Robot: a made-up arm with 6 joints.
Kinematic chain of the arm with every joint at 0, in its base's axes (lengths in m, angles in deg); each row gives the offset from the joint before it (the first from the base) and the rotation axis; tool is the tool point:
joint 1: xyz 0 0 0.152 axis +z
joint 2: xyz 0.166 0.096 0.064 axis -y
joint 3: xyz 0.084 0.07 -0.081 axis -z
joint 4: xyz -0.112 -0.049 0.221 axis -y
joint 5: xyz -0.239 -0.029 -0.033 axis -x
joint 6: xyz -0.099 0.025 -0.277 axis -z
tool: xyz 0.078 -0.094 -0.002
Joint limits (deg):
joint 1: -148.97..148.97
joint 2: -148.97..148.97
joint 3: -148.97..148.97
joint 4: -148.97..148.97
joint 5: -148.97..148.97
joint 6: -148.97..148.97
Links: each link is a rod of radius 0.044 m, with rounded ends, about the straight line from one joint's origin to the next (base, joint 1, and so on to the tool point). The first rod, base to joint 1, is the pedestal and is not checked.
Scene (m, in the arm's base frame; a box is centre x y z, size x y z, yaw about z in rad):
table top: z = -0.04
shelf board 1: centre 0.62 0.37 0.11 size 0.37 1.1 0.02 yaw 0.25
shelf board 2: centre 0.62 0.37 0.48 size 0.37 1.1 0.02 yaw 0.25
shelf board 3: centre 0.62 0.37 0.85 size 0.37 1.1 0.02 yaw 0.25
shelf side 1: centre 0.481 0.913 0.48 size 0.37 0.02 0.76 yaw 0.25
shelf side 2: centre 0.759 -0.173 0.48 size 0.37 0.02 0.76 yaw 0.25
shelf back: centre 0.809 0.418 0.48 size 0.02 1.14 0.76 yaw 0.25
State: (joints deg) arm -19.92 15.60 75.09 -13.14 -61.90 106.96
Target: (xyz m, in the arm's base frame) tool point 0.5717 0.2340 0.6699
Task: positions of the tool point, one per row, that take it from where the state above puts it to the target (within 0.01 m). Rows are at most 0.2 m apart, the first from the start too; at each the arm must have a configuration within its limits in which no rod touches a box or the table.
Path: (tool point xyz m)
1: 0.4120 0.6530 0.2676
2: 0.3342 0.6400 0.2581
3: 0.2524 0.6145 0.2698
4: 0.1709 0.5751 0.2995
5: 0.2410 0.5075 0.3989
6: 0.2939 0.4133 0.4972
7: 0.3210 0.2974 0.5892
8: 0.3155 0.1686 0.6699
9: 0.4067 0.1903 0.6568
10: 0.4810 0.2084 0.6491
11: 0.5366 0.2228 0.6525
12: 0.5717 0.2340 0.6699

